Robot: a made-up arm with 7 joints.
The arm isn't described. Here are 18 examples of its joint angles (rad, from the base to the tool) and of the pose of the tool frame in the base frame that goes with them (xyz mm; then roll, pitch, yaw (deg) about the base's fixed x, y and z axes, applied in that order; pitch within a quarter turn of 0, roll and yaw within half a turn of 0).
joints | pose
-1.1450 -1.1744 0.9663 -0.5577 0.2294 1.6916 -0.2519 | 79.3 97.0 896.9 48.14 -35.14 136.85
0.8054 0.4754 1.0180 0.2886 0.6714 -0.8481 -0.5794 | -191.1 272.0 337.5 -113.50 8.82 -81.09
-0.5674 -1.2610 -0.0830 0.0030 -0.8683 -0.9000 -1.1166 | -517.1 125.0 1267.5 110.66 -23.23 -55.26
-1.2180 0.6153 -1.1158 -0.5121 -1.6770 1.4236 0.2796 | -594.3 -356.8 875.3 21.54 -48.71 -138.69
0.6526 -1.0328 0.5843 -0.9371 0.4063 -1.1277 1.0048 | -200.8 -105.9 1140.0 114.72 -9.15 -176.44
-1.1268 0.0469 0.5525 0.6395 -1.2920 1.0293 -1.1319 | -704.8 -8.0 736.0 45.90 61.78 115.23
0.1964 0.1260 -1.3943 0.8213 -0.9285 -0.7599 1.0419 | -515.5 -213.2 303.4 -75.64 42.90 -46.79
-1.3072 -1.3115 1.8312 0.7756 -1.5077 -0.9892 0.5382 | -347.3 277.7 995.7 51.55 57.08 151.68
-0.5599 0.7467 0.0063 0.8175 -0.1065 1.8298 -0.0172 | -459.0 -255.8 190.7 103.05 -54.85 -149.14
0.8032 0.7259 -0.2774 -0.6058 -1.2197 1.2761 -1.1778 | -480.3 -76.2 139.2 -88.27 -3.23 173.09
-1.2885 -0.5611 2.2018 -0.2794 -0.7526 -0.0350 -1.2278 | -455.6 -51.9 823.7 -72.94 9.31 51.11
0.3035 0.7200 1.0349 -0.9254 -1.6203 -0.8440 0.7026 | -129.6 -70.9 399.2 135.76 -40.94 92.09
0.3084 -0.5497 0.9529 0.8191 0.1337 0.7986 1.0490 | -450.9 16.7 590.0 -91.03 20.46 -85.87
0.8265 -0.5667 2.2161 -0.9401 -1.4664 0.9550 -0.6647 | -383.0 -257.7 738.7 -13.37 -48.97 18.04
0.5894 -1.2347 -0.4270 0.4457 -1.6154 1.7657 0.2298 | -299.3 -565.2 1177.7 -26.72 -14.11 -100.51
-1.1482 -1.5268 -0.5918 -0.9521 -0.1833 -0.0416 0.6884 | 180.4 337.8 858.7 -139.86 -20.03 145.03
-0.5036 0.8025 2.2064 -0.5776 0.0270 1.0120 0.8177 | -348.0 -452.8 873.6 79.45 53.56 -92.94
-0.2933 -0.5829 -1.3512 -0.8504 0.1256 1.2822 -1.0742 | -446.1 -197.4 1110.7 -89.10 -2.01 -84.28
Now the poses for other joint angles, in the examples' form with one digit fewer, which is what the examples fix.
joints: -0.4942 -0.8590 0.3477 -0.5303 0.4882 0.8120 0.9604
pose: -122 260 1007 -87.6 48.9 -113.8
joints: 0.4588 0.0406 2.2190 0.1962 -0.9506 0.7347 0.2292
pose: -391 -357 470 -51.3 -17.4 109.6
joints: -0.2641 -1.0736 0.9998 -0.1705 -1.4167 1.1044 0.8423
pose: -220 -166 1087 -0.5 -33.7 157.6
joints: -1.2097 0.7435 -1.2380 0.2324 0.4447 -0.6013 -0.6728
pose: -584 -812 619 159.2 4.7 68.7
